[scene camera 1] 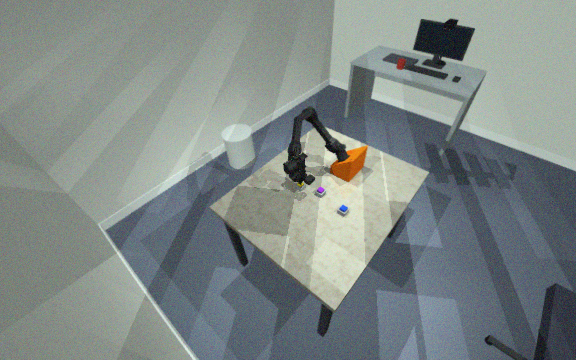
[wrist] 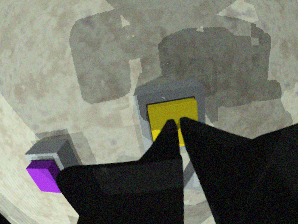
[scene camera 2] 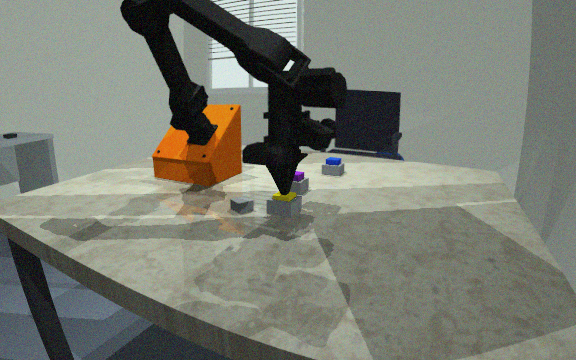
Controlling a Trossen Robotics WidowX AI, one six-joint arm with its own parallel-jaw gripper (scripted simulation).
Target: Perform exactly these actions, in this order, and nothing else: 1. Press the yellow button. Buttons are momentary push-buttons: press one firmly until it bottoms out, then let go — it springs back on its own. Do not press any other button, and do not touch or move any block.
Note:
In view: the gripper (scene camera 2: 284,194), a yellow button (wrist: 158,114) and a purple button (wrist: 44,173).
The gripper shows as well in the wrist view (wrist: 177,124).

